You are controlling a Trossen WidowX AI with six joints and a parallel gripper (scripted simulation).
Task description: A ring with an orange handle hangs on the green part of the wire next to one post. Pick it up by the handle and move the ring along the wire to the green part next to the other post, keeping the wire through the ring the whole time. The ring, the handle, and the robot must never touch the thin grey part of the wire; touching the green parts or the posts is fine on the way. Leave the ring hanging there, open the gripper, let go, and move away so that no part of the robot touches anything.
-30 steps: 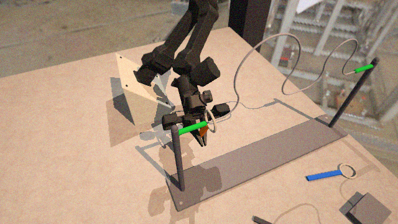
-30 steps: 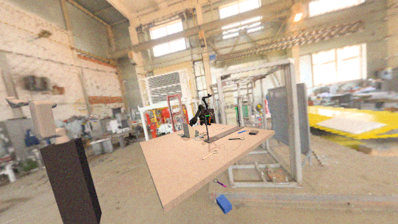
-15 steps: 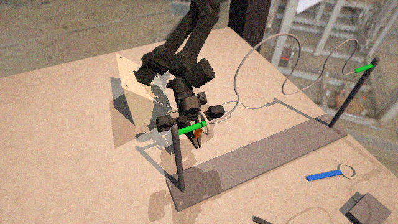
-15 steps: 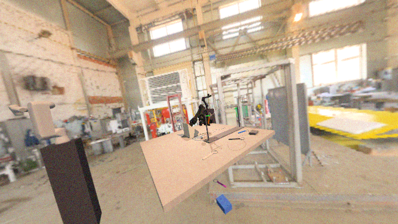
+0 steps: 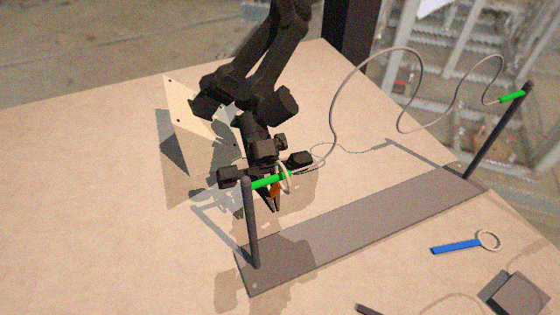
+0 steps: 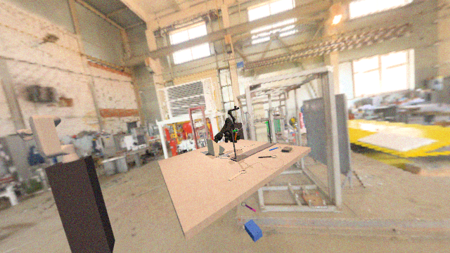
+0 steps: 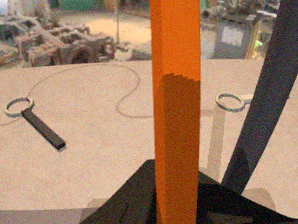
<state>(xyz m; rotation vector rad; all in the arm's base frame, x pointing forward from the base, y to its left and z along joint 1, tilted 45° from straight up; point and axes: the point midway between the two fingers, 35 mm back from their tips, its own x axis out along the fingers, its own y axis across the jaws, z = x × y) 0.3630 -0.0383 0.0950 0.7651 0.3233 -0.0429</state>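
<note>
Now: gripper tip 90 mm below the orange-handled ring. From my gripper tip the other things lie so: dark-handled ring 260 mm ahead, 160 mm to the left, 160 mm below; then blue-handled ring 190 mm ahead, 420 mm to the left, 160 mm below; then grey block 320 mm ahead, 390 mm to the left, 150 mm below.
</note>
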